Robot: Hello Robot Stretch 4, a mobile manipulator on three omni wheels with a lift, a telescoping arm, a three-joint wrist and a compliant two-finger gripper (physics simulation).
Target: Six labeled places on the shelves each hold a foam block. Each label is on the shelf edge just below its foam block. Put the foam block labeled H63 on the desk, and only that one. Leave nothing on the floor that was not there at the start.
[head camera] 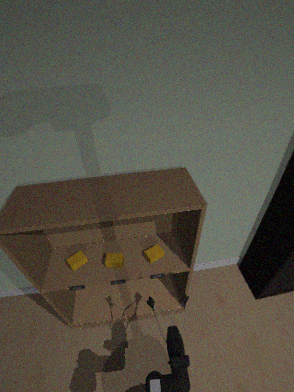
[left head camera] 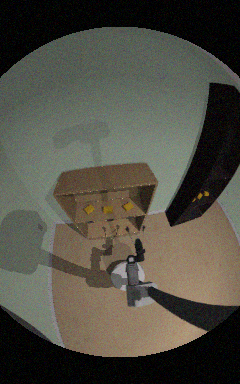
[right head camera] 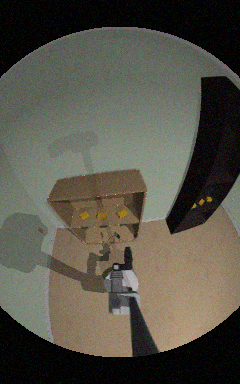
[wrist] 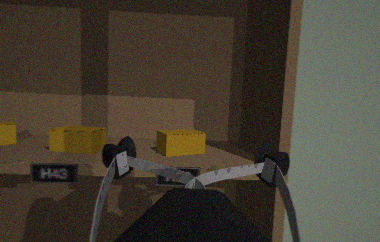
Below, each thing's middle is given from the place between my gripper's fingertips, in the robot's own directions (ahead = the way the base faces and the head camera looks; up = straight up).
Right now my hand is 24 cm to the right of the label H43 (wrist: 39, 172), 12 cm short of it and 7 cm above it.
